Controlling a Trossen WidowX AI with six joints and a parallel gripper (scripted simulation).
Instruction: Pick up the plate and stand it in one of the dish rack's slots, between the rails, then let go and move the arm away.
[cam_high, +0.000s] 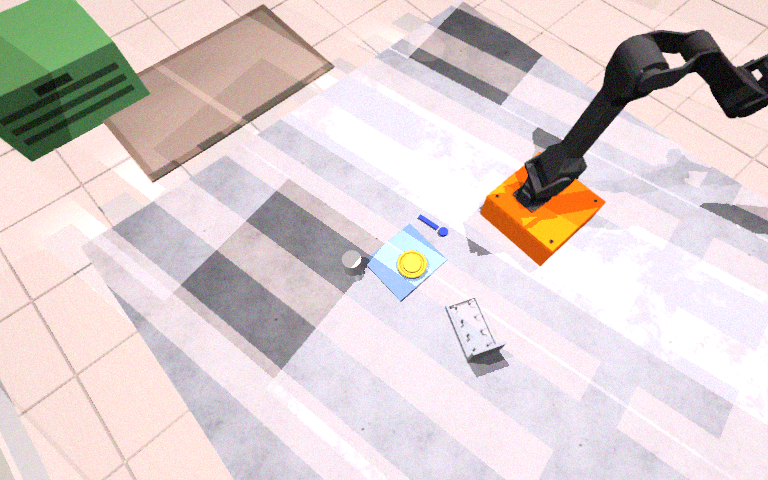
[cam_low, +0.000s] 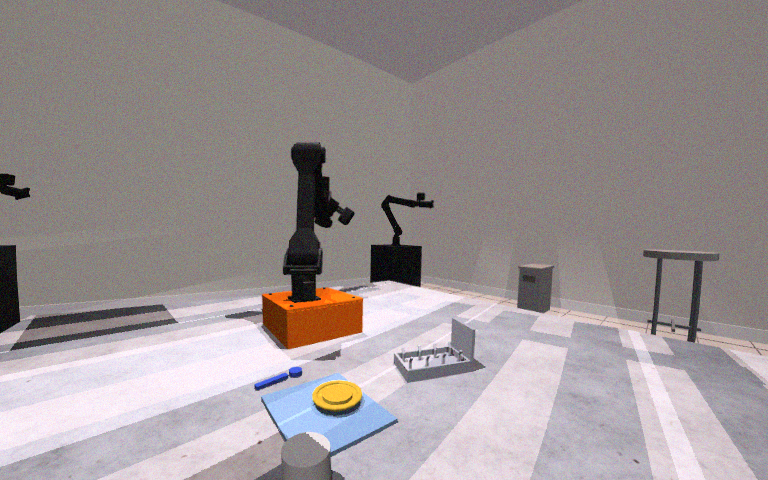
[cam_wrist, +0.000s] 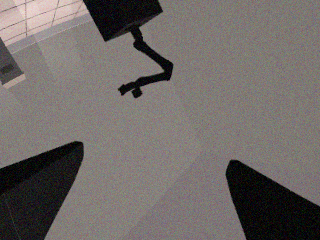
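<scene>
My gripper tip is 750 mm short of the yellow plate, 360 mm to the left of it and 330 mm above it. From my gripper tip the other things lie so: grey dish rack 740 mm ahead, 330 mm below, 170 mm to the right; then blue spoon 630 mm ahead, 410 mm to the right, 350 mm below; then white cylinder 860 mm ahead, 440 mm to the right, 330 mm below.
</scene>
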